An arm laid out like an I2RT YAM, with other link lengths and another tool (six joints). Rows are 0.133 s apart.
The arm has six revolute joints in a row. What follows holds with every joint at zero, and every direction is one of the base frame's.
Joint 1 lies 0.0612 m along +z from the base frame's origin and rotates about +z.
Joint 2 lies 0.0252 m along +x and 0.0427 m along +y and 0.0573 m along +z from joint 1 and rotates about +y.
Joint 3 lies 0.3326 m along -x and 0.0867 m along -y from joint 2 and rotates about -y.
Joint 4 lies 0.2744 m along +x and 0.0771 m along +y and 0.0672 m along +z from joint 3 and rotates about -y.
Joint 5 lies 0.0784 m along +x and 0.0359 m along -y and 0.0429 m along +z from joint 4 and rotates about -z.
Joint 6 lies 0.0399 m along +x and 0.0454 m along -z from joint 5 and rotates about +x.
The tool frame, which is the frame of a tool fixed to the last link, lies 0.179 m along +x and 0.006 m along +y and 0.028 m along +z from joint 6; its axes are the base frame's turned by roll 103.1, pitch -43.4 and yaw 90 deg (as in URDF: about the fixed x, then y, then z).
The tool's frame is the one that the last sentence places.
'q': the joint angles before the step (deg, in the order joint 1, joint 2, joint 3, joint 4, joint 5, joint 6). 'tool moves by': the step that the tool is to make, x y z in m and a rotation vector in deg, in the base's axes. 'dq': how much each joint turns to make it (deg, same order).
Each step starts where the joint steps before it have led.
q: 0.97, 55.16, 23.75, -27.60, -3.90, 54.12
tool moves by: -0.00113, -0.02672, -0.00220, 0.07, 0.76, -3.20
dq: -7.79, 1.12, 0.40, -0.39, -2.35, -3.95
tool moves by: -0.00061, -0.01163, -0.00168, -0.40, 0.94, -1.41
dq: -2.64, 1.23, 0.60, -0.40, -0.14, -1.34
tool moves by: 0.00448, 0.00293, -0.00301, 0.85, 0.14, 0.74
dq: -0.21, 1.61, 0.05, 1.23, -1.17, -0.45
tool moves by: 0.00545, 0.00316, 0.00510, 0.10, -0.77, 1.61
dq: -0.08, 0.28, 0.77, 0.06, -1.02, -1.39
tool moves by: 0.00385, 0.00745, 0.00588, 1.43, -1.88, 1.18
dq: -0.01, -1.07, -0.25, 0.76, -2.09, -0.17
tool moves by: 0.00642, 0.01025, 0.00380, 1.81, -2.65, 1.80
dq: 0.09, -0.66, -1.15, 2.74, -2.80, -0.28
